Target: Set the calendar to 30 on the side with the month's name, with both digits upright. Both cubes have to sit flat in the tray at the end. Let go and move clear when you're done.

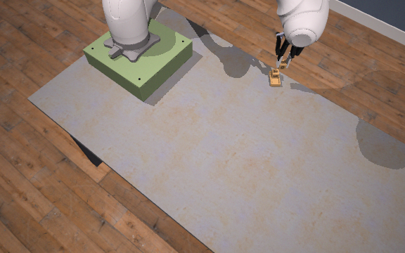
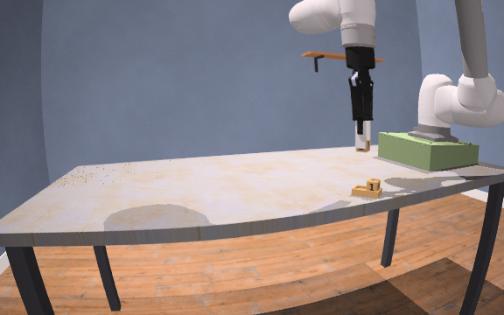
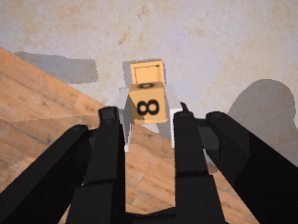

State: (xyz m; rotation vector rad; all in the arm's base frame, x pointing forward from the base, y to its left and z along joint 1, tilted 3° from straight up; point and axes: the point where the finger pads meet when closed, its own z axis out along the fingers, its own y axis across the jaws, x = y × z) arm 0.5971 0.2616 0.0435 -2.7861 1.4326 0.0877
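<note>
My hand is 10 mm past the wooden calendar tray, 10 mm to the right of it and 140 mm above it. The rest, counted from my hand: wooden cube 30 mm below.
</note>
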